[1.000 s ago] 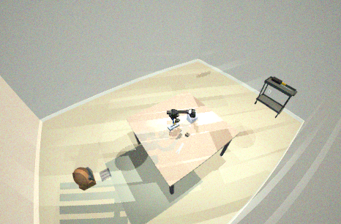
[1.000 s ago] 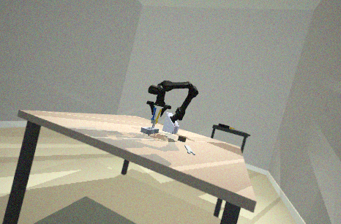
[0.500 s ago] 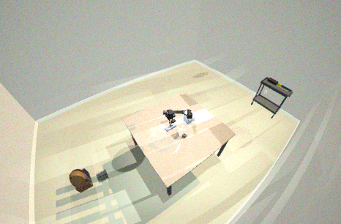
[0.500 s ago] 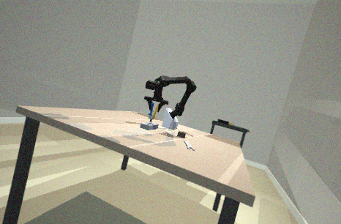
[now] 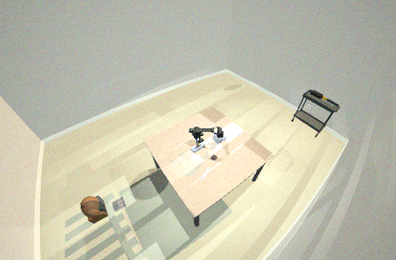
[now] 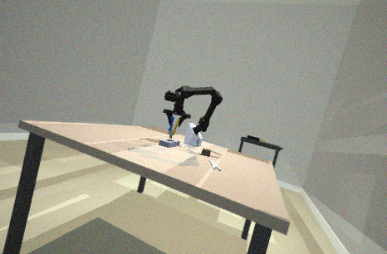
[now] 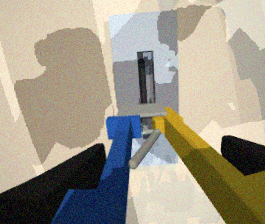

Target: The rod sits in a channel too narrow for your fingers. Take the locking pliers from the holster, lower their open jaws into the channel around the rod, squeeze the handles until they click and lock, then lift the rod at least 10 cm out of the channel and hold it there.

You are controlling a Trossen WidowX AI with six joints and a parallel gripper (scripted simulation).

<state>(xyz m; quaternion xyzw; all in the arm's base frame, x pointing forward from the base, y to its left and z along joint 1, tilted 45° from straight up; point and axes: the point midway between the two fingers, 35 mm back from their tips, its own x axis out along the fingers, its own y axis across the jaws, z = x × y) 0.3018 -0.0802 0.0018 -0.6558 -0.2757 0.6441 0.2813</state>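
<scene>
The grey link bar lies 1 cm to the right of my gripper tip. The rest, counted from my gripper tip: rod (13 cm below, 1 cm to the right); then channel block (12 cm below); then yellow handle (2 cm to the left).
</scene>
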